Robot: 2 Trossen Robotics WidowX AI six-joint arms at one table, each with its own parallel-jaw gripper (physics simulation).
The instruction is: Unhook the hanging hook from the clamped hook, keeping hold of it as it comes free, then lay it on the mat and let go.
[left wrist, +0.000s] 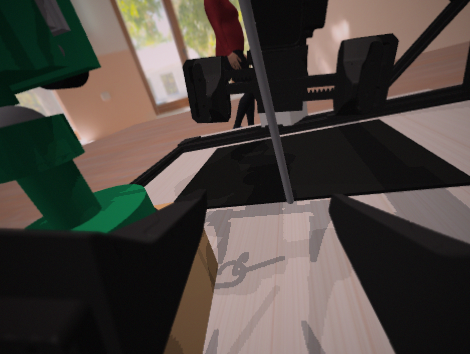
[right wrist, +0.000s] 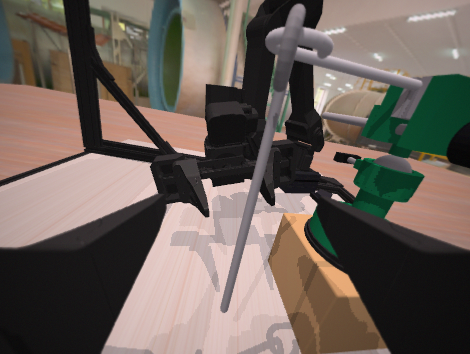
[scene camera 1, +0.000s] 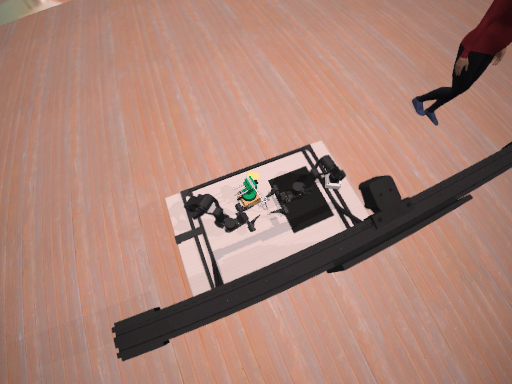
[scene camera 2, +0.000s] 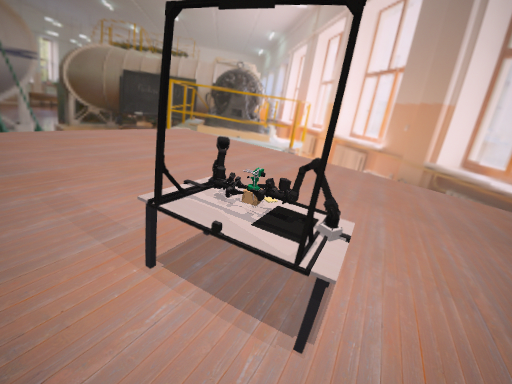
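Where they show: left gripper, fingertip midpoint: (left wrist: 267,199) (right wrist: 240,207) (scene camera 1: 257,210) (scene camera 2: 245,190); right gripper, fingertip midpoint: (left wrist: 276,97) (right wrist: 242,202) (scene camera 1: 267,205) (scene camera 2: 254,187); left arm's base, origin of the base link: (right wrist: 296,166) (scene camera 1: 194,207); right arm's base, origin of the base link: (scene camera 1: 334,179) (scene camera 2: 331,225).
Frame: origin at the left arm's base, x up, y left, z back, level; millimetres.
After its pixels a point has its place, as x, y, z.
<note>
The grey hanging hook (left wrist: 274,130) @(73, -306, -329) (right wrist: 254,185) @(103, -306, -331) hangs steeply tilted, its top looped on the grey clamped hook (right wrist: 360,69) @(175, -250, -320). The clamped hook sticks out level from the green vise (scene camera 1: 250,189) @(161, -195, -307) (left wrist: 45,50) @(144, -203, -309) (right wrist: 435,117) @(158, -207, -345) on a wooden block (scene camera 2: 251,198) @(-17, -222, -317) (left wrist: 194,300) @(-27, -218, -297) (right wrist: 310,280) @(6, -224, -331). My left gripper (scene camera 1: 256,211) @(52, -285, -279) (left wrist: 267,199) @(52, -285, -279) (right wrist: 240,207) @(52, -285, -279) is open, facing the rod from the left. My right gripper (scene camera 1: 268,203) @(93, -311, -332) (left wrist: 276,97) @(93, -311, -332) (right wrist: 242,202) @(93, -311, -332) is wide open opposite it; the rod shows between its fingers in the right wrist view. The black mat (scene camera 1: 315,212) @(-55, -520, -577) (scene camera 2: 280,222) @(-55, -416, -535) (left wrist: 325,170) @(-55, -409, -488) lies flat to the right.
A yellow piece (scene camera 1: 254,176) @(-49, -62, -447) (scene camera 2: 270,200) @(-49, -90, -439) lies behind the block. A dark frame (scene camera 2: 162,100) @(525, -563, 175) stands around the white table (scene camera 1: 235,255) @(-60, -390, -12) (scene camera 2: 200,210) @(-60, -486, -63). The block and vise stand close beside both grippers. A person (scene camera 1: 472,60) stands off the table.
</note>
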